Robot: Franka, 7 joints.
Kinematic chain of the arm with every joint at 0, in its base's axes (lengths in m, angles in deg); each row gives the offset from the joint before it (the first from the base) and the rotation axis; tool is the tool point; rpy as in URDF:
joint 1: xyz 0 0 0.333 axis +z
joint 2: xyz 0 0 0 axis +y
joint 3: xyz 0 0 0.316 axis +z
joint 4: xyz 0.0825 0 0 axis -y
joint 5: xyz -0.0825 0 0.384 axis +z
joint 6: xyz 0 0 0 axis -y
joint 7: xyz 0.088 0 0 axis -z
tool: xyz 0 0 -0.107 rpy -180 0 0
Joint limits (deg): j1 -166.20..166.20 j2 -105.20..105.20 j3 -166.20..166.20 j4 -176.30..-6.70 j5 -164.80..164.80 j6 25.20..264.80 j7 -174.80..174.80
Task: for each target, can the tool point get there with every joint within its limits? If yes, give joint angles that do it. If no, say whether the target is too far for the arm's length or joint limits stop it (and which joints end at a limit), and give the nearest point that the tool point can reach.
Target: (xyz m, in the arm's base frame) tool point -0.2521 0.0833 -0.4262
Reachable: no: joint limits stop it (at a limit: joint 2) | nearest point -0.2540 0.0839 -0.3605 | short by 0.066 m
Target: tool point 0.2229 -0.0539 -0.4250
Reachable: no: joint limits stop it (at a limit: joint 2) | nearest point 0.2288 -0.0553 -0.3586 | short by 0.067 m
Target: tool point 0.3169 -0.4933 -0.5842
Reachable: no: too far | nearest point 0.2601 -0.4049 -0.3225 | short by 0.282 m
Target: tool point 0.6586 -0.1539 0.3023
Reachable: yes | joints -68.31 70.86 84.50 -98.50 -105.25 91.00 -4.80
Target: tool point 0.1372 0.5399 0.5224
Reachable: yes | joints 0.78 86.47 115.79 -116.20 101.10 172.47 31.70
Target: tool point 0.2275 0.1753 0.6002
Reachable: yes | joints 8.45 -63.64 18.64 -149.24 24.40 119.59 147.90
